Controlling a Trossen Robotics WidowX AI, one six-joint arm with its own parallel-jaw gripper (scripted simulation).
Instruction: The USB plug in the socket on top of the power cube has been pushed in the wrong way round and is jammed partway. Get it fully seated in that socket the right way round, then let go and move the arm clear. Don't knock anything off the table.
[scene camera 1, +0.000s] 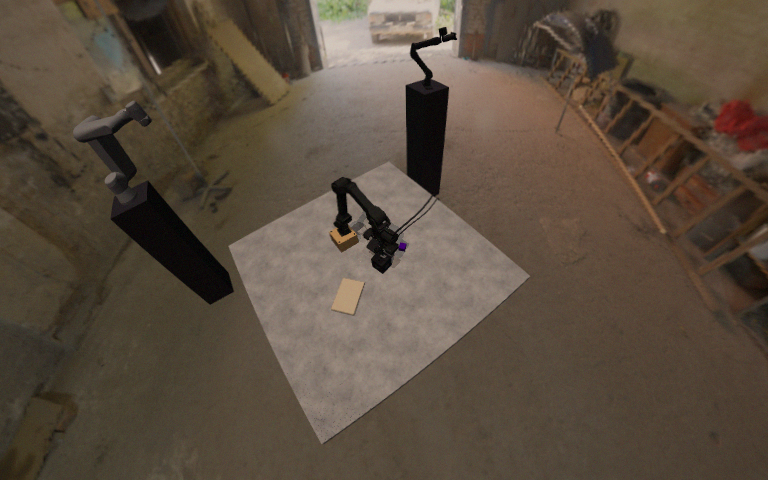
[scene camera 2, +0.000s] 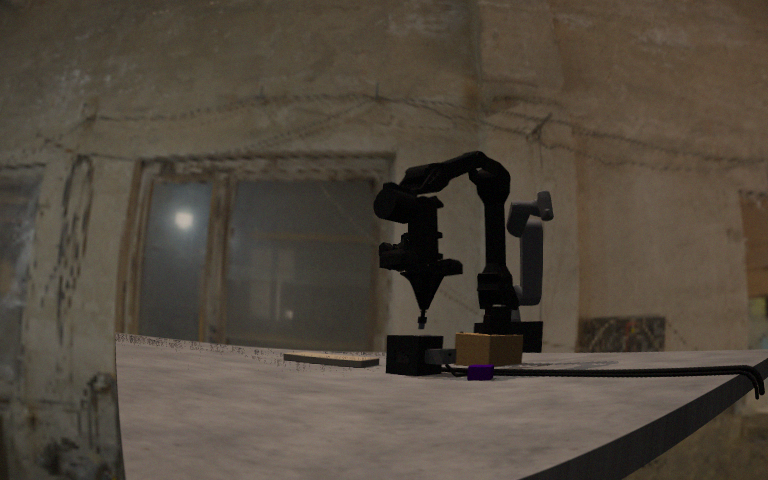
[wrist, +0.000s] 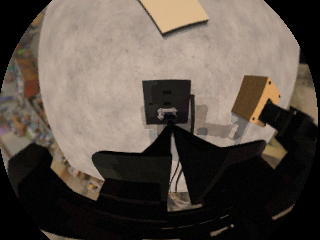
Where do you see a black power cube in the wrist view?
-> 175, 93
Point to a flat tan board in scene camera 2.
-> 305, 357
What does the gripper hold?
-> A USB plug.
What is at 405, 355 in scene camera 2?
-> A black power cube.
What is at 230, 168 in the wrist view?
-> The gripper.
